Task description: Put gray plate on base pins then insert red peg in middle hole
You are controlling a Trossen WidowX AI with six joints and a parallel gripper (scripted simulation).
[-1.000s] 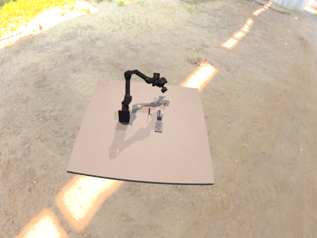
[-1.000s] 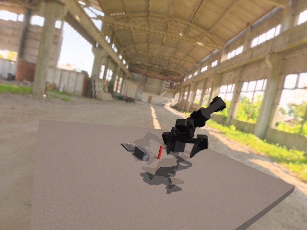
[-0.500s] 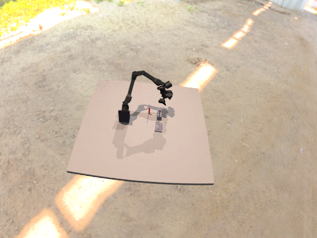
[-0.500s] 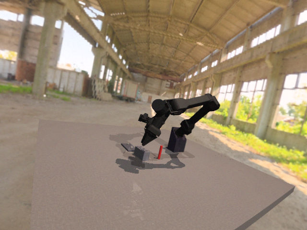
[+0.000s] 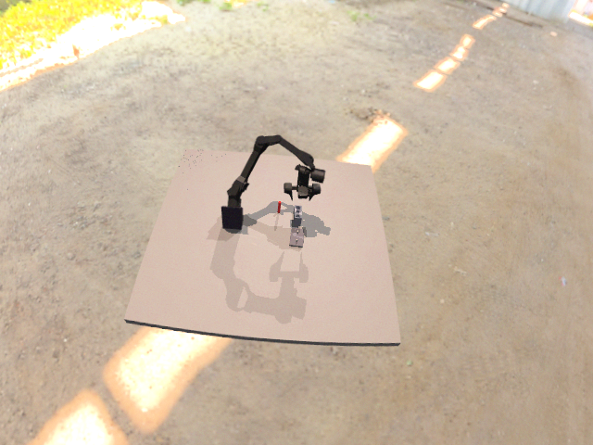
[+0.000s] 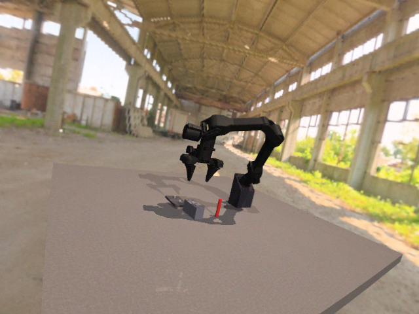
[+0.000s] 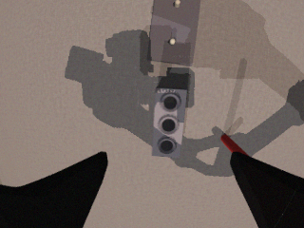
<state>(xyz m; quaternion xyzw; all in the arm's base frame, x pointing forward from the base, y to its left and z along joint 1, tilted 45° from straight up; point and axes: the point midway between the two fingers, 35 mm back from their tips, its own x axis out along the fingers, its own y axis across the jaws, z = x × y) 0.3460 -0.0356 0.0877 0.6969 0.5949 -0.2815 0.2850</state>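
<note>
Right now the gray plate is 10 mm to the left of my gripper tip and 110 mm below it. Also, from my gripper tip: red peg: 100 mm behind, 50 mm to the left, 100 mm below; base: 20 mm behind, 140 mm to the right, 130 mm below.
</note>
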